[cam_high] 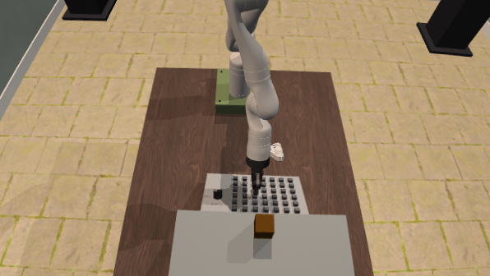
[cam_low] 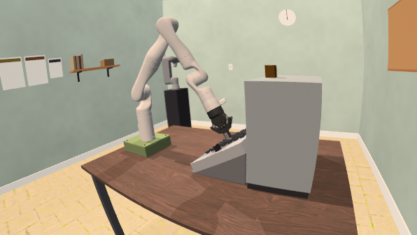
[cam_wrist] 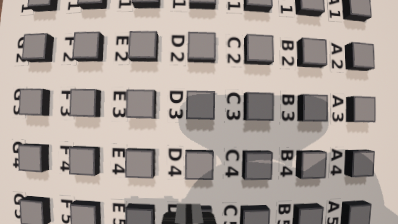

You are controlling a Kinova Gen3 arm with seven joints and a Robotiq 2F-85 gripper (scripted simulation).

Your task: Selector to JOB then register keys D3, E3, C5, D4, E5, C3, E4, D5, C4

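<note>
Now: hand 20 mm short of the D5 key and 20 mm above it. From my hand the other things lie so: C5 key: 40 mm ahead; then E5 key: 10 mm behind, 30 mm below; then D4 key: 10 mm ahead, 30 mm to the left, 20 mm below.
</note>
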